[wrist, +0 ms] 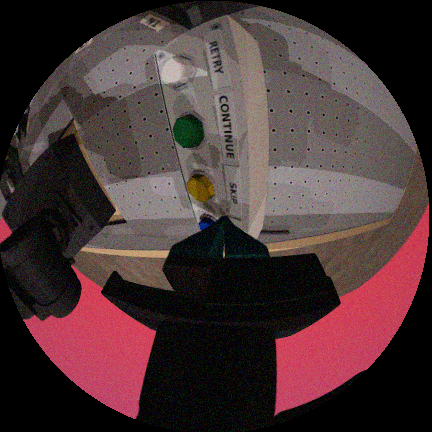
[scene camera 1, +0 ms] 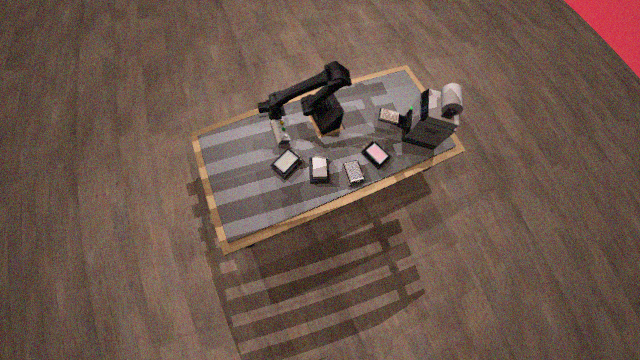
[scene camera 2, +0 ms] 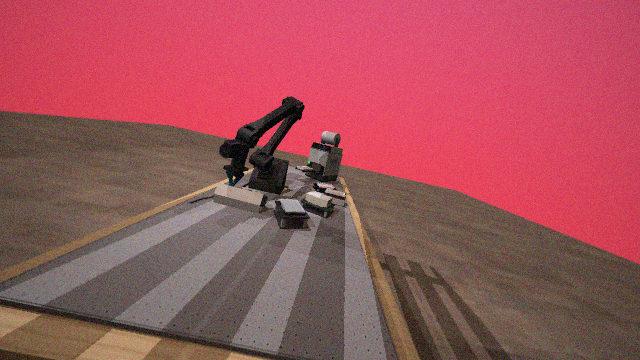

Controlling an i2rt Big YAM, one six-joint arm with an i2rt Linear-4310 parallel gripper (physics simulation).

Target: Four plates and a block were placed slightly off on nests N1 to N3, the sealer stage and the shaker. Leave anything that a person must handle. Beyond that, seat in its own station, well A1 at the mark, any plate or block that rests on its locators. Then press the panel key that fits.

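Note:
My gripper (scene camera 2: 231,178) (wrist: 224,221) is shut and empty, teal fingertips together, over the blue-button end of the key panel (scene camera 1: 280,132) (scene camera 2: 240,198) (wrist: 257,125). The white (wrist: 175,70), green (wrist: 189,131), yellow (wrist: 201,188) and partly hidden blue button (wrist: 205,225) form a row; RETRY, CONTINUE and SKIP are readable. Contact with a button cannot be told. A pale-topped plate (scene camera 1: 287,161) (scene camera 2: 291,206), a white-topped piece (scene camera 1: 319,167) (scene camera 2: 318,199), a speckled plate (scene camera 1: 353,171) and a pink-topped plate (scene camera 1: 376,153) rest along the front. Another speckled plate (scene camera 1: 389,115) lies before the machine. Exact seating is too small to tell.
A grey machine (scene camera 1: 434,131) (scene camera 2: 325,159) with a white roll (scene camera 1: 452,97) (scene camera 2: 330,138) stands at the right end in scene camera 1. The arm's black base (scene camera 1: 327,114) (scene camera 2: 270,175) stands beside the panel. An N1 label (wrist: 154,21) shows beyond the panel's far end.

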